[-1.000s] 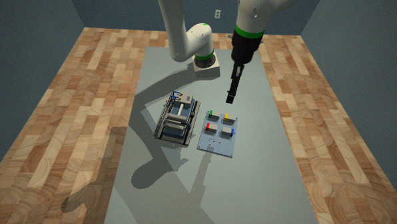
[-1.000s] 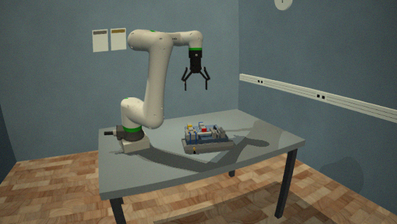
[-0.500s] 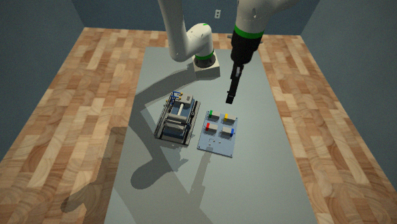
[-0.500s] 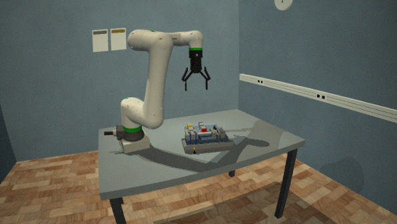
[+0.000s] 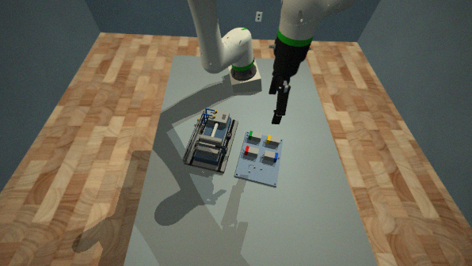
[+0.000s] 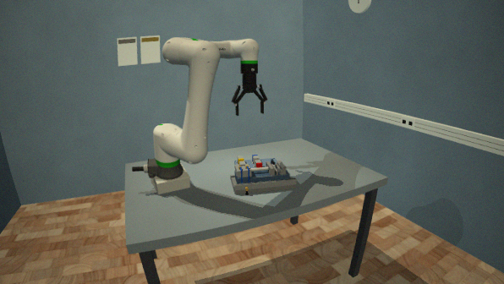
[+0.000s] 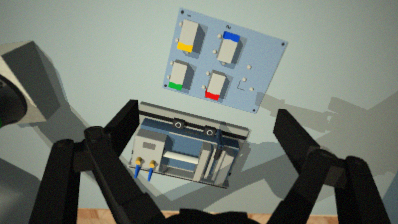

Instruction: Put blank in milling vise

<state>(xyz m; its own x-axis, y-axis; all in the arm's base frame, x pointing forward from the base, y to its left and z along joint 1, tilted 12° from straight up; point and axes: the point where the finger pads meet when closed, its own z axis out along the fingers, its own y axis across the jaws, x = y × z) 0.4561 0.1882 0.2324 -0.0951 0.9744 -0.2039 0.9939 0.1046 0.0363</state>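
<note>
My gripper is now 4 cm short of the plate and 32 cm above it. Round my hand: yellow-ended blank 5 cm behind, 5 cm to the left, 29 cm below; then red-ended blank 3 cm ahead, 5 cm to the right, 29 cm below; then green-ended blank 6 cm behind, 4 cm to the right, 29 cm below.
</note>
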